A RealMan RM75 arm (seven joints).
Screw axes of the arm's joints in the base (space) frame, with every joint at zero. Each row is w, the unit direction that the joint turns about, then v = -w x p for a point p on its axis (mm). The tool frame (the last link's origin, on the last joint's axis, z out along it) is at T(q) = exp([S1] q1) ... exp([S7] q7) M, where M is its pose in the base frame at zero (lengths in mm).
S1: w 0 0 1 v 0.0 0.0 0.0
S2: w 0 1 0 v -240.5 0.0 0.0
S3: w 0 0 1 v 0.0 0.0 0.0
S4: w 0 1 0 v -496.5 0.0 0.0
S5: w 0 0 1 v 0.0 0.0 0.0
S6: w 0 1 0 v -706.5 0.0 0.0
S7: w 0 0 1 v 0.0 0.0 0.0
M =
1 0 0 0.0
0 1 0 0.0
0 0 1 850.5
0 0 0 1
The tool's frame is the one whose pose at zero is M.
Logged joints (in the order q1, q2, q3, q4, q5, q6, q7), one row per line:
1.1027 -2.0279 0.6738 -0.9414 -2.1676 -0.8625 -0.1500
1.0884 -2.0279 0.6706 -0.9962 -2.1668 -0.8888 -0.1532
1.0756 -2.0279 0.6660 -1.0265 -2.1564 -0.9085 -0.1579
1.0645 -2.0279 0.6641 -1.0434 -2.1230 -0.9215 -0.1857
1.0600 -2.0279 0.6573 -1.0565 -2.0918 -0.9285 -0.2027
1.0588 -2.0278 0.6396 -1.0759 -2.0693 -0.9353 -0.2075
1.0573 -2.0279 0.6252 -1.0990 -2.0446 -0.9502 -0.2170
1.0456 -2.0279 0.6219 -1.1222 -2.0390 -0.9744 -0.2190
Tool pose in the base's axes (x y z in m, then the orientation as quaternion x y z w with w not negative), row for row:
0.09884 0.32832 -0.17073 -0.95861 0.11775 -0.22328 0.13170
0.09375 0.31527 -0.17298 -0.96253 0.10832 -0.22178 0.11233
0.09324 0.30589 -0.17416 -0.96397 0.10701 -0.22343 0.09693
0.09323 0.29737 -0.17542 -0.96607 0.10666 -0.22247 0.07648
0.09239 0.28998 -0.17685 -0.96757 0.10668 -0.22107 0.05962
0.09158 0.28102 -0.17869 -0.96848 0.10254 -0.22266 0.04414
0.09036 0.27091 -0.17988 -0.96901 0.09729 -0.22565 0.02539
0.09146 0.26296 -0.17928 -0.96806 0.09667 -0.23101 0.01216
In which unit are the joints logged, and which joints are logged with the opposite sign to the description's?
The joints are logged in radians. Opposite sign: q2, q4, q6.
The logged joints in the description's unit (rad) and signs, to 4 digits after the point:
1.1027 2.0279 0.6738 0.9414 -2.1676 0.8625 -0.1500
1.0884 2.0279 0.6706 0.9962 -2.1668 0.8888 -0.1532
1.0756 2.0279 0.6660 1.0265 -2.1564 0.9085 -0.1579
1.0645 2.0279 0.6641 1.0434 -2.1230 0.9215 -0.1857
1.0600 2.0279 0.6573 1.0565 -2.0918 0.9285 -0.2027
1.0588 2.0278 0.6396 1.0759 -2.0693 0.9353 -0.2075
1.0573 2.0279 0.6252 1.0990 -2.0446 0.9502 -0.2170
1.0456 2.0279 0.6219 1.1222 -2.0390 0.9744 -0.2190

